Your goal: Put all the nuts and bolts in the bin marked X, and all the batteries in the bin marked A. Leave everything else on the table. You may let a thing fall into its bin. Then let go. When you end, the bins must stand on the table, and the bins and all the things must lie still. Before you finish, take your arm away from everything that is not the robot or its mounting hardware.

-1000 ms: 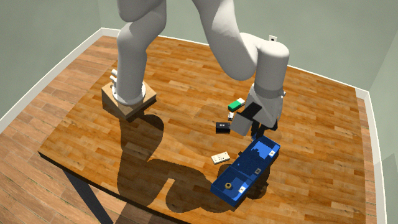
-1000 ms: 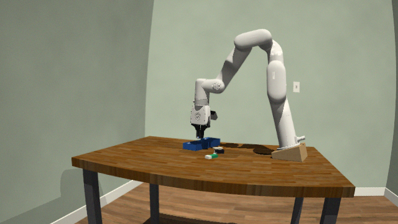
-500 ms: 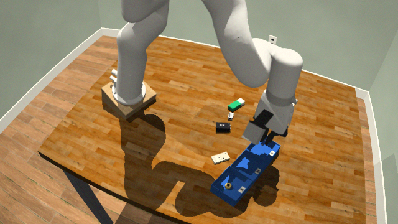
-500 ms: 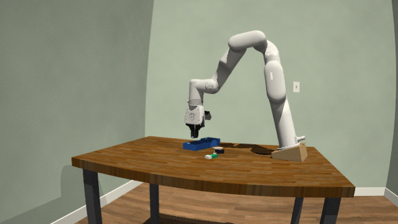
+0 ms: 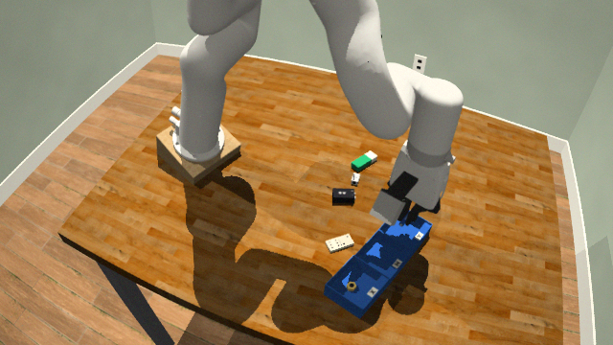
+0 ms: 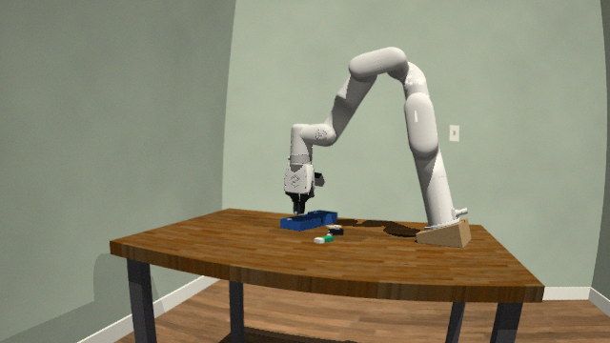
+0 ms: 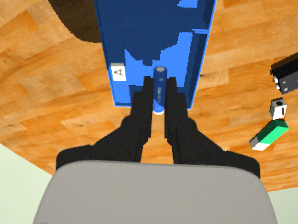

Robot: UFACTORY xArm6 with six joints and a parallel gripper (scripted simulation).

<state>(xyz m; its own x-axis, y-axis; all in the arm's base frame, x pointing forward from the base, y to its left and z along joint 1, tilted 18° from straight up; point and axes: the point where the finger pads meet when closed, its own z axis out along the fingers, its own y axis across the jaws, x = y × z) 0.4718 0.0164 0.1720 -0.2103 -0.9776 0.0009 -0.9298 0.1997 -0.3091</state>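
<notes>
My hand is 14 cm past the black block battery, 4 cm to the right of it and 6 cm above it. The rest, counted from my hand: blue bin: 1 cm behind, 8 cm to the right, 5 cm below; then blue battery: 2 cm below; then white domino: 10 cm behind, 8 cm to the right, 7 cm below.
</notes>
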